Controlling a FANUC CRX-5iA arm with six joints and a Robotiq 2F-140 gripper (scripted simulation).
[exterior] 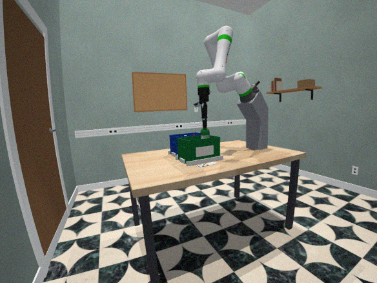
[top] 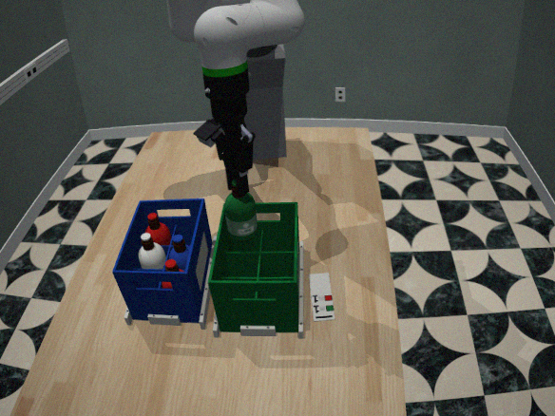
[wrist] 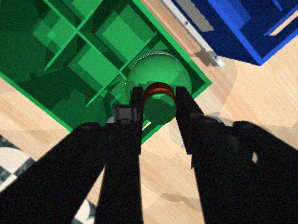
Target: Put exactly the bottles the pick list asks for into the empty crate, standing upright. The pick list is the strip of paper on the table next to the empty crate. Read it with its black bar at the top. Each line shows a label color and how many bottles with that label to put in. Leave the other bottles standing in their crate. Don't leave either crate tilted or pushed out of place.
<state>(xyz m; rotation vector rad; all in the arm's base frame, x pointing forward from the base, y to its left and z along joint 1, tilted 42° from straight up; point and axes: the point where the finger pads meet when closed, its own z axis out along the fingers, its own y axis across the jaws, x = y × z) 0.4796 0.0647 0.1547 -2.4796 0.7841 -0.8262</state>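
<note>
Now: hand 8 cm above the green bottle. Round my hand: blue bottle (19 cm below, 13 cm to the right, 10 cm ahead); green crate (20 cm below, 7 cm ahead, 6 cm to the left); blue crate (20 cm below, 17 cm to the right, 11 cm ahead).
</note>
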